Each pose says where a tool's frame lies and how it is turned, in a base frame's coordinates. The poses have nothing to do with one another.
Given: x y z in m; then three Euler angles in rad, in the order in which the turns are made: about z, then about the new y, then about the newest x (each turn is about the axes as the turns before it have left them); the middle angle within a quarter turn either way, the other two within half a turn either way.
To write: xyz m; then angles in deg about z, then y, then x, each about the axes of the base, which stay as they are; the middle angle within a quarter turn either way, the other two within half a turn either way. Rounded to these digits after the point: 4 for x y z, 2 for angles.
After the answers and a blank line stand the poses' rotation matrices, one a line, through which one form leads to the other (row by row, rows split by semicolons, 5 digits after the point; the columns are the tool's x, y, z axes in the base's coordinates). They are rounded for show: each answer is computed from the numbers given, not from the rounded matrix.
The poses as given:
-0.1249 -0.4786 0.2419 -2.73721 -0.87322 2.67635
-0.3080 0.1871 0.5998 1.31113 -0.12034 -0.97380
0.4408 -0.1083 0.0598 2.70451 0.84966 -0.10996
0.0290 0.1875 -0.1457 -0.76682 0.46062 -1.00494
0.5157 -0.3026 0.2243 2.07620 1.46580 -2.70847
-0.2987 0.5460 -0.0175 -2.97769 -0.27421 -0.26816
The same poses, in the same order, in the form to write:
-0.1249 -0.4786 0.2419 176.56 -53.73 -166.02
-0.3080 0.1871 0.5998 63.79 -54.75 -14.77
0.4408 -0.1083 0.0598 149.95 -46.29 -18.26
0.0290 0.1875 -0.1457 -8.97 49.23 -42.66
0.5157 -0.3026 0.2243 -92.92 4.00 95.47
-0.2987 0.5460 -0.0175 -174.79 17.51 13.26

-0.59055 -0.03553 -0.80622; -0.25274 0.95691 0.14296; 0.76640 0.28819 -0.57409
0.25490 -0.51782 -0.81663; 0.95949 0.24030 0.14712; 0.12005 -0.82105 0.55810
-0.59817 -0.34607 -0.72279; 0.27948 -0.93541 0.21658; -0.75106 -0.07245 0.65625
0.64507 0.10180 0.75731; -0.62153 0.64643 0.44252; -0.44450 -0.75615 0.48026
-0.05074 0.99627 0.06980; 0.09170 0.07424 -0.99302; -0.99449 -0.04399 -0.09513
-0.94974 0.08655 0.30084; -0.15707 -0.96304 -0.21880; 0.27079 -0.25506 0.92823

